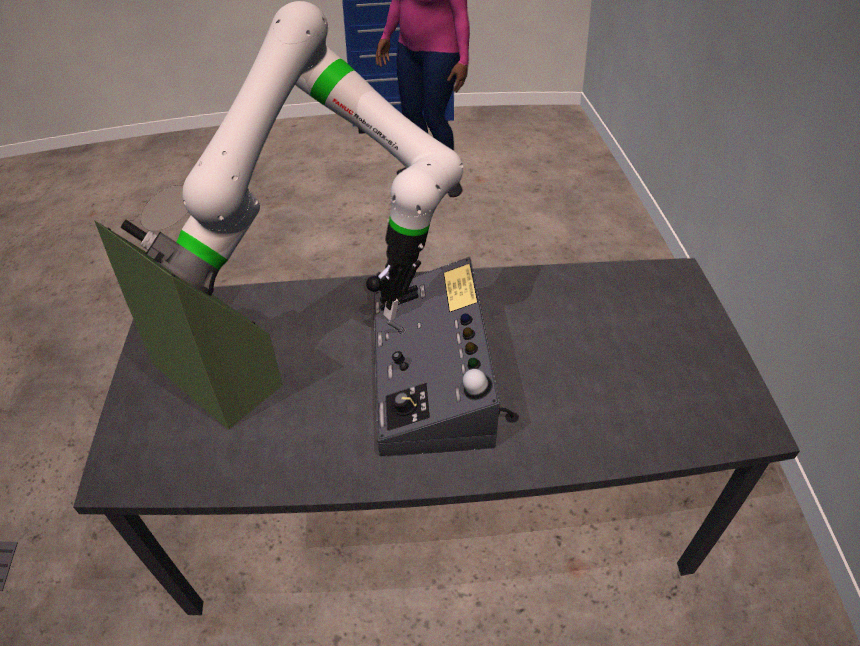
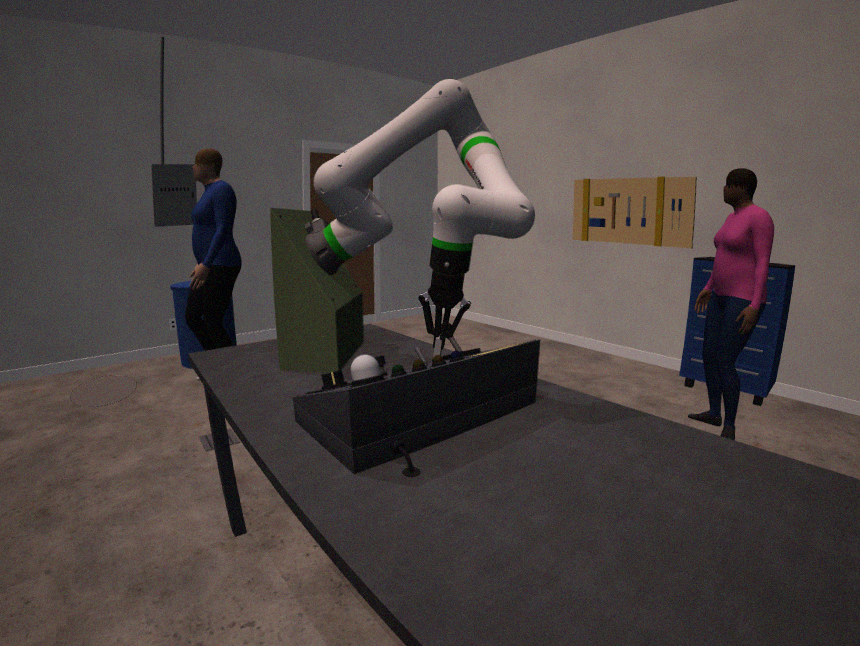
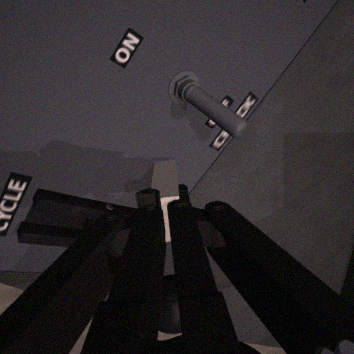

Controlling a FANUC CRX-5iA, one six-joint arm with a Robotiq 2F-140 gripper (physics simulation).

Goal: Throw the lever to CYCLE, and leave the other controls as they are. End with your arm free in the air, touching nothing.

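Where they show: gripper, fingertip midpoint: (image 1: 389, 316) (image 3: 166, 176); arm's base, origin of the base link: (image 1: 183, 278) (image 2: 320, 255).
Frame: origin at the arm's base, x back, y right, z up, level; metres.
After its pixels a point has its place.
The sloped grey control panel (image 1: 434, 347) {x -0.562, y -0.050, z -0.213 m} stands on the table. The lever's black ball knob (image 1: 373, 283) {x -0.391, y -0.216, z -0.170 m} leans out past the panel's left rear edge; a grey shaft (image 2: 455, 344) {x -0.432, y -0.234, z -0.213 m} shows beside the fingers. Its black slot guides (image 1: 408, 295) {x -0.475, y -0.234, z -0.218 m} (image 3: 65, 215) {x -0.473, y -0.246, z -0.232 m} lie next to the CYCLE label (image 3: 12, 200) {x -0.509, y -0.248, z -0.218 m}, with the knob at the end away from that label. My gripper (image 1: 390, 310) {x -0.432, y -0.179, z -0.245 m} (image 2: 439, 353) {x -0.432, y -0.179, z -0.245 m} (image 3: 166, 176) {x -0.432, y -0.179, z -0.245 m} is shut and empty, pointing down, its tips low over the panel between lever and CHECK toggle (image 1: 394, 325) {x -0.457, y -0.117, z -0.215 m} (image 3: 212, 107) {x -0.460, y -0.121, z -0.214 m}. The fingers hide most of the lever; contact cannot be told.
The CHECK toggle leans toward its OFF label, close to my fingertips. Farther forward are a small black control (image 1: 397, 356) {x -0.484, y 0.003, z -0.197 m}, a rotary selector (image 1: 403, 401) {x -0.514, y 0.123, z -0.209 m}, coloured buttons (image 1: 470, 347) {x -0.648, y -0.011, z -0.165 m} and a white dome (image 1: 476, 381) {x -0.669, y 0.111, z -0.141 m}. A green pedestal (image 1: 208, 347) {x -0.101, y 0.142, z -0.067 m} carries the arm. Two people stand beyond the table.
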